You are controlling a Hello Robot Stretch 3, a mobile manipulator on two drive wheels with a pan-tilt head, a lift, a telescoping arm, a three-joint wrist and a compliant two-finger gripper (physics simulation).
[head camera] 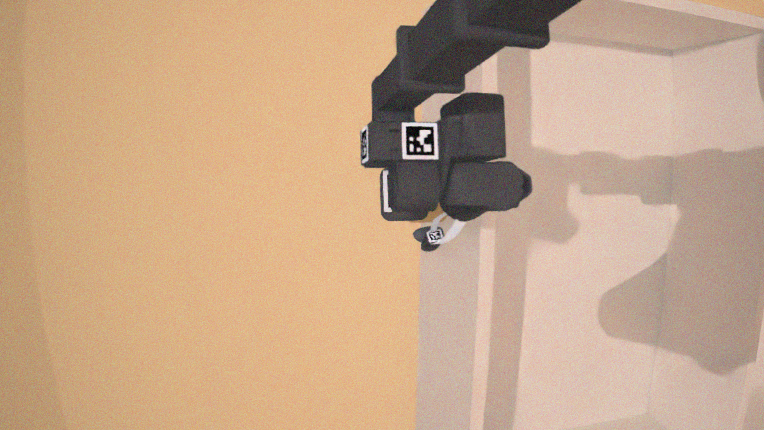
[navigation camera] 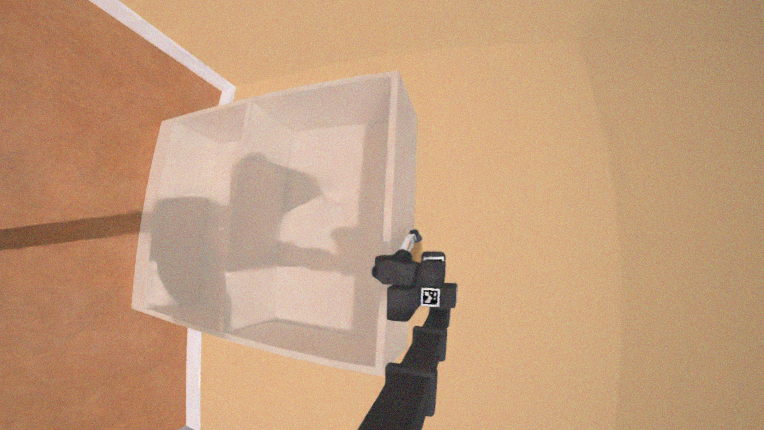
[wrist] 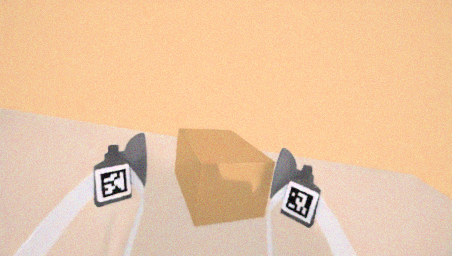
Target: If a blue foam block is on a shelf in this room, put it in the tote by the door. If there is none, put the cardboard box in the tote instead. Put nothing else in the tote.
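Frame: origin at the robot's base, x back, y up, z left, level; centimetres.
Where they show: gripper, fingertip midpoint: (navigation camera: pixel 415 257).
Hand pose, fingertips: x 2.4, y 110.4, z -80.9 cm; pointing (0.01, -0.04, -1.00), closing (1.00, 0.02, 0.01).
Observation:
After its pixels a point has its place.
The cardboard box (wrist: pixel 230 175) sits between the two fingers of my gripper (head camera: pixel 426 240) (navigation camera: pixel 414 235) (wrist: pixel 212 158) @(x 2.4, y 110.4, z -80.9 cm) in the wrist view, against a pale panel of the shelf unit (head camera: pixel 483 320) @(x -13.6, y 105.1, z -72.4 cm) (navigation camera: pixel 391 160) @(x -22.2, y 105.3, z -73.6 cm) (wrist: pixel 50 145). The gripper is open. The right finger is very near the box, and a gap shows between the box and the left finger. In the head and navigation views, the wrist hides most of the box. No blue foam block shows in these views. The tote and the door do not show.
The pale two-compartment shelf unit stands against the tan wall (head camera: pixel 213 213) @(x 0.6, y 140.2, z -101.0 cm) (navigation camera: pixel 534 186) @(x -19.4, y 145.8, z -103.6 cm). The arm (head camera: pixel 454 42) @(x 8.7, y 121.3, z -33.3 cm) (navigation camera: pixel 406 395) @(x 8.5, y 120.4, z -26.1 cm) reaches across the unit's edge, and shadows fall inside the compartments. Brown floor (navigation camera: pixel 64 133) @(x -34.2, y 0.0, z -40.8 cm) and a white baseboard (navigation camera: pixel 193 373) @(x 66.5, y 5.4, z -91.2 cm) show at the left in the navigation view.

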